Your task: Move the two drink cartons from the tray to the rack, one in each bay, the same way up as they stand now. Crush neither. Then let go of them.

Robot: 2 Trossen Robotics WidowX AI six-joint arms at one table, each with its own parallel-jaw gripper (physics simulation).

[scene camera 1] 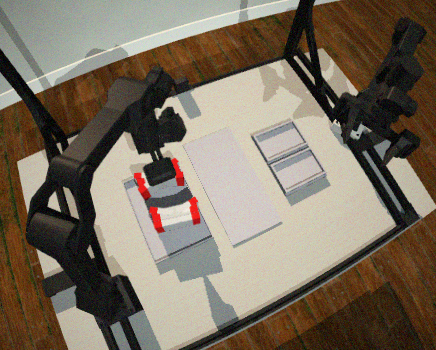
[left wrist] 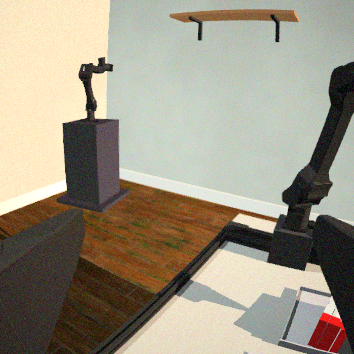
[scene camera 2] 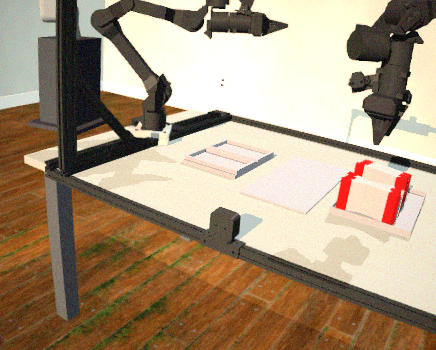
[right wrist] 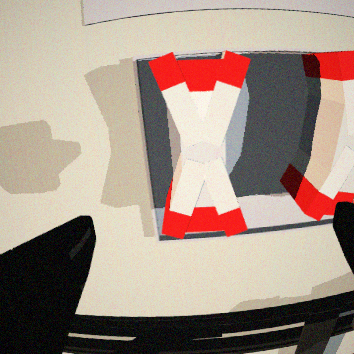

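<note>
Two white drink cartons with red ends stand side by side in the tray. One carton is partly hidden by my right gripper in scene camera 1. The other carton is partly cut off in the right wrist view. My right gripper is open above the cartons, apart from them. My left gripper is open and high, away from both. The rack has two empty bays.
A flat pale panel lies between tray and rack. A dark frame runs around the table, with posts at its sides. A small black block is fixed at one long edge.
</note>
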